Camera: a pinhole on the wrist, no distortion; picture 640 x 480 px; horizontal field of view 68.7 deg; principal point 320.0 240.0 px. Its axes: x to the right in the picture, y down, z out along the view. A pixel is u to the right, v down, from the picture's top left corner.
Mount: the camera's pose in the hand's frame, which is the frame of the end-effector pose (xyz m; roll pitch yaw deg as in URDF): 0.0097 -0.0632 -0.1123 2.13 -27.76 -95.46
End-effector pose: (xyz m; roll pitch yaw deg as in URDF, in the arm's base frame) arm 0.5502 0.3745 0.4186 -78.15 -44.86 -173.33
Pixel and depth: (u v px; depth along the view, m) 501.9 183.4 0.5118
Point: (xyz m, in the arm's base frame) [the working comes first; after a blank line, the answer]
In the camera's frame: 0.1988 -0.0619 0.5118

0.7033 -0.0333 0.4317
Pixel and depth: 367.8 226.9 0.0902
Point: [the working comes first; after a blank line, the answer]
In the camera's frame: 0.0092 -0.0025 0.0902

0.5571 0.4092 0.4396
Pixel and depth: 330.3 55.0 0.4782
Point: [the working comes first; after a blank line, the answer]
In the camera's frame: 0.0105 -0.1889 0.4782

0.6442 0.0465 0.2247
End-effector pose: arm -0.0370 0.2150 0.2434 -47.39 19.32 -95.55
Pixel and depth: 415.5 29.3 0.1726
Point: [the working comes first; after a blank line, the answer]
In the camera's frame: 0.0352 -0.0777 0.1726

0.0026 0.2629 0.3062
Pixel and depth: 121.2 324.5 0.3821
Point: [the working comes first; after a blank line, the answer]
In the camera's frame: -0.1622 0.0690 0.3821

0.2389 0.1258 0.1338
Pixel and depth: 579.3 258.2 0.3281
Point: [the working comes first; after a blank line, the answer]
In the camera's frame: 0.1817 0.0128 0.3281

0.0994 0.1162 0.4576
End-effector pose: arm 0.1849 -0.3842 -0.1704 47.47 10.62 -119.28
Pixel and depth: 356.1 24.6 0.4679
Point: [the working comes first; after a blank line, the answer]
In the camera's frame: 0.0361 -0.2153 0.4679

0.1375 -0.1936 0.1756
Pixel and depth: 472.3 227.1 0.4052
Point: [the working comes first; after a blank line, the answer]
In the camera's frame: 0.1318 -0.0112 0.4052

-0.0209 -0.3035 0.0431
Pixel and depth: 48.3 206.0 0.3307
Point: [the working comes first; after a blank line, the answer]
In the camera's frame: -0.1919 -0.0240 0.3307

0.2566 -0.4830 0.0784
